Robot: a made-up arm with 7 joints. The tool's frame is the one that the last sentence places.
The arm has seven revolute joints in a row. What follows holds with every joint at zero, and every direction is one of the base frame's.
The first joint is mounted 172 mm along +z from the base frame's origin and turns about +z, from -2.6 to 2.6 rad.
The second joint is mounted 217 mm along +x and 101 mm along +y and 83 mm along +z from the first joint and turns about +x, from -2.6 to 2.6 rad.
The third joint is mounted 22 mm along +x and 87 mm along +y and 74 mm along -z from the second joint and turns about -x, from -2.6 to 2.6 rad.
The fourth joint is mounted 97 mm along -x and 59 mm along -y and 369 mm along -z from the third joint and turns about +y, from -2.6 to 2.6 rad.
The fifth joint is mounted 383 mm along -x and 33 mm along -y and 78 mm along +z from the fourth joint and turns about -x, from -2.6 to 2.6 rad.
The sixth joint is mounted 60 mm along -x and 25 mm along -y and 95 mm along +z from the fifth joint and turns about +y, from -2.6 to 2.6 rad.
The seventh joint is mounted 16 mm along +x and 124 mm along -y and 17 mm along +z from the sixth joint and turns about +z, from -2.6 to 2.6 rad.
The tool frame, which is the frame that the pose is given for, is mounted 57 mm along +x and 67 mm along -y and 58 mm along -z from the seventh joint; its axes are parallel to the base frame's.
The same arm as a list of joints. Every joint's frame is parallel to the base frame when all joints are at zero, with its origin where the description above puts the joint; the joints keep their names.
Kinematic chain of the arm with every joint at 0, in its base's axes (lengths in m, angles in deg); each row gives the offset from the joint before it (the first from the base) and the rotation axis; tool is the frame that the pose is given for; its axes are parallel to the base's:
joint 1: xyz 0.0000 0.0000 0.1720 axis +z
joint 2: xyz 0.2170 0.1010 0.0830 axis +x
joint 3: xyz 0.0220 0.0870 -0.0740 axis -x
joint 4: xyz -0.0970 -0.0590 -0.3690 axis +y
joint 5: xyz -0.3830 -0.0330 0.0780 axis -x
joint 6: xyz -0.0600 -0.0250 0.0950 axis +y
joint 7: xyz 0.0160 -0.1240 0.0170 axis +z
tool: xyz 0.0570 -0.0670 -0.0580
Joint limits (deg, base to tool): -148.97..148.97 -148.97..148.97 -148.97..148.97 -148.97..148.97 -148.97..148.97 -148.97..148.97 -148.97..148.97

